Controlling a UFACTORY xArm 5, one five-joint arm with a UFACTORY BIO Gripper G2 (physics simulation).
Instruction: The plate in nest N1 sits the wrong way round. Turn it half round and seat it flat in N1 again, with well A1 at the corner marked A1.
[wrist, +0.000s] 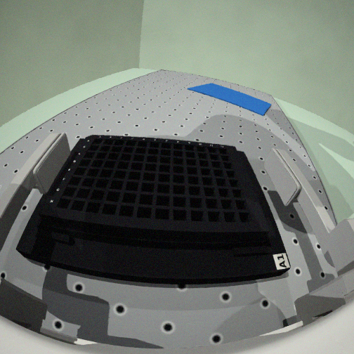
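A black well plate (155, 180) lies in a black nest (150, 262) in the middle of the wrist view. Small pale marks run along the plate's left and far edges; most are too small to read. The white A1 label (281, 261) is on the nest's near right corner. My gripper (169, 170) is open and empty, with one finger pad towards the left side of the plate and the other off to the right of it. The gap between the right pad and the plate looks wider. How high the pads are relative to the plate is hard to tell.
The nest stands on a grey board (167, 112) with rows of small holes. A flat blue rectangle (232, 99) lies on the board at the far right. Shadows fall across the board around the nest. Pale green walls stand behind.
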